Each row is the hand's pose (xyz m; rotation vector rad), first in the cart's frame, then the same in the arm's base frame.
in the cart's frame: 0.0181 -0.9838 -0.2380 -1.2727 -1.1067 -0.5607
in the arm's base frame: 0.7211 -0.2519 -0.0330 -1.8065 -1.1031 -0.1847
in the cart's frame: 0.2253 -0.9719 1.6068 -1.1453 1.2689 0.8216
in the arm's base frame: 1.2750 0.6832 1.4720 -1.4689 1.7432 0.5394
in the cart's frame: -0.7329 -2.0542 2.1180 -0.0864 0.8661 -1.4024
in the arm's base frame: 0.4103 0.1384 2.6149 -0.6146 0.6098 -1.6889
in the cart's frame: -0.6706 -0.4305 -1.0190 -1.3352 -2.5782 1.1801
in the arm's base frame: -0.0924 -0.1035 -0.8736 1.2509 2.0706 -1.9231
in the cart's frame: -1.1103 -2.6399 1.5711 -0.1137 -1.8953 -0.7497
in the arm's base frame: -0.0755 -0.5965 2.5235 -0.5775 -1.8835 -0.2343
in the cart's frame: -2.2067 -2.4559 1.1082 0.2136 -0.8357 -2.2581
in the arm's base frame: -1.2360 -0.5507 2.2052 -0.2747 -1.3371 -1.9815
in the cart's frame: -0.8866 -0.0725 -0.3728 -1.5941 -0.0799 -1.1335
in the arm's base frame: -0.1747 0.5583 -0.4893 -2.1974 -0.2331 -1.0703
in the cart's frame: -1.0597 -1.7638 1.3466 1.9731 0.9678 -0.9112
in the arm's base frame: -0.0513 0.0263 1.8662 1.4812 0.6490 -1.2588
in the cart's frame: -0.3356 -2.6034 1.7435 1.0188 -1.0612 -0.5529
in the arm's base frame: 0.7184 -0.5671 2.5312 0.4398 -1.0131 -0.3692
